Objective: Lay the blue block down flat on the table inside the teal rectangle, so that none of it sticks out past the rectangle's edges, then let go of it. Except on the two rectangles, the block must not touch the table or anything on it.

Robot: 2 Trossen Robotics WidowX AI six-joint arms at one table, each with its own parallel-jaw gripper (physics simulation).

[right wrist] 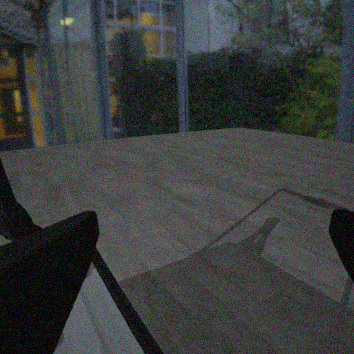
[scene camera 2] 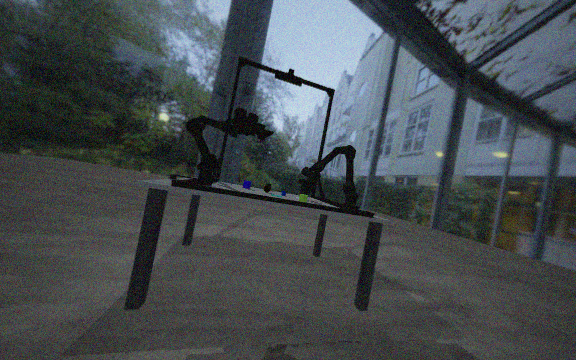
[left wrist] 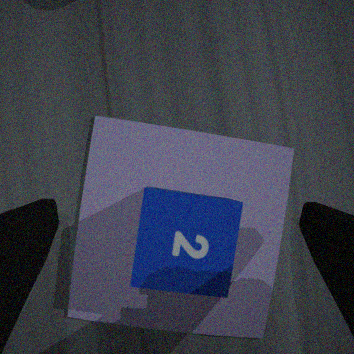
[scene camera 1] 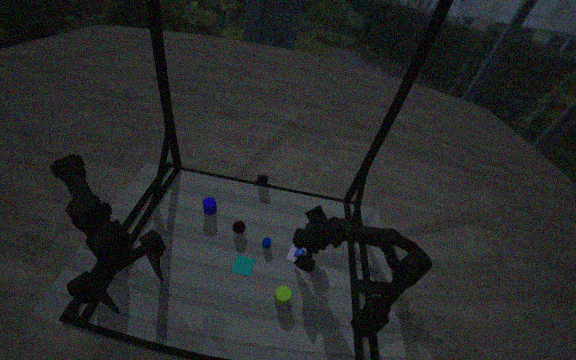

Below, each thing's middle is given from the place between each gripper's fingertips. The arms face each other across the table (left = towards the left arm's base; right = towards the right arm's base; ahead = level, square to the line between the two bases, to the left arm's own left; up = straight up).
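Relative to the lilac rectangle (left wrist: 125, 156), my right hand is 380 mm past it, 310 mm to the right of it and 340 mm above it.
The lilac rectangle itself is 10 mm to the left of my left hand and 10 mm below it.
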